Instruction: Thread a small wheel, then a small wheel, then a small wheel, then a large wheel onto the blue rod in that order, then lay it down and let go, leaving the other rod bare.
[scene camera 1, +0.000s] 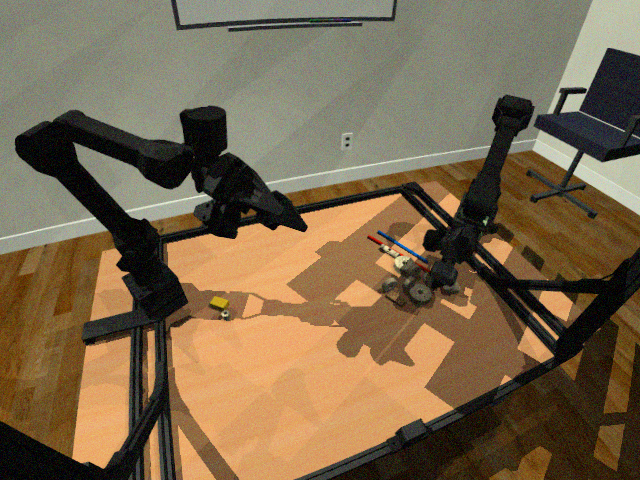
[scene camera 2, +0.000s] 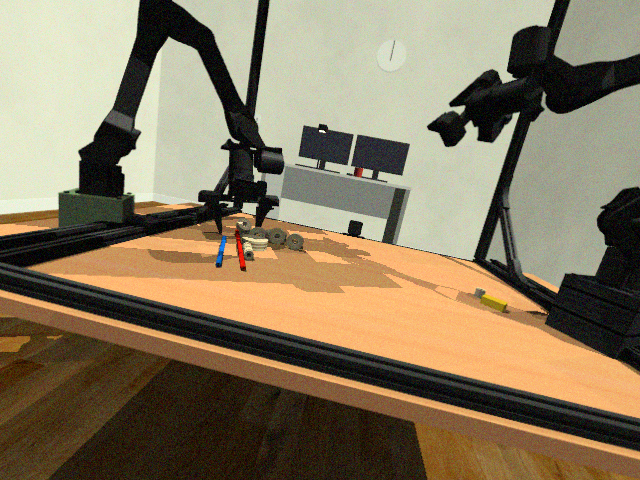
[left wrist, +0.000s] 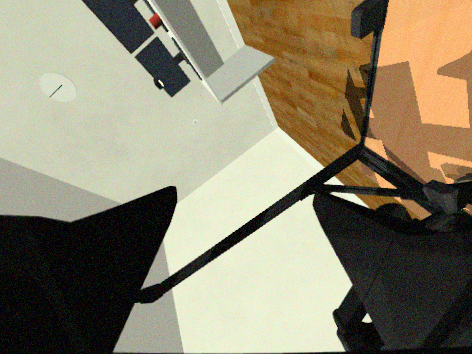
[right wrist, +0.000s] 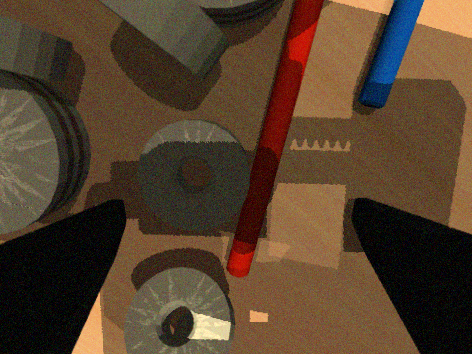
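The blue rod lies bare on the table, roughly alongside the bare red rod. A small grey wheel lies flat against the red rod's left side in the right wrist view. Another small wheel lies below it, and a third stands on edge above. Large wheels lie nearby. My right gripper is open and empty above the small wheel and red rod. My left gripper is open and empty, high above the table.
A short pale cylinder lies beside the red rod. A yellow block and a small pale piece lie near the left arm's base. Dark frame rails run along the table edges.
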